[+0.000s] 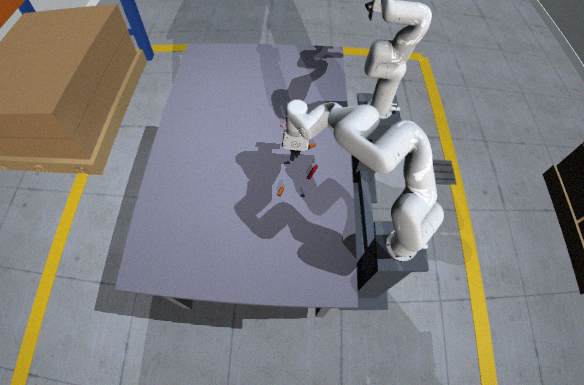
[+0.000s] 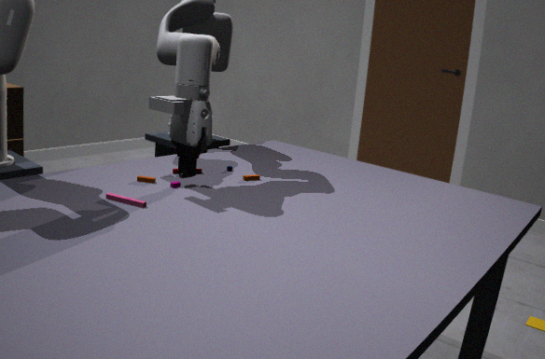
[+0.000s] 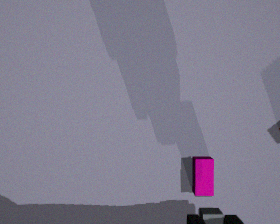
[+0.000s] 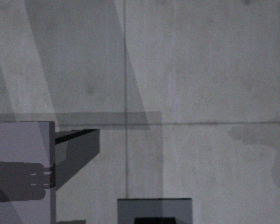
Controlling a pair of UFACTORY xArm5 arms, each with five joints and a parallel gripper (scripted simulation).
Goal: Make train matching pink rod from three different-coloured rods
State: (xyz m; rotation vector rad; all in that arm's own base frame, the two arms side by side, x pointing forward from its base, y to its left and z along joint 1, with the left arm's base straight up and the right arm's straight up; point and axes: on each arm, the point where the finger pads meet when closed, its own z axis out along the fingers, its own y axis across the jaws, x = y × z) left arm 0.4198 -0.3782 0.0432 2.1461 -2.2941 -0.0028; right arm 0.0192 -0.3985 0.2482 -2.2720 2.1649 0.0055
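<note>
Now: the magenta rod 4 cm below my left hand and 3 cm to the right of it. Also, from my left hand: grey rod: 2 cm below; then blue rod: 18 cm to the left, 4 cm below, 3 cm behind; then red rod: 7 cm to the left, 7 cm behind, 4 cm below.
</note>
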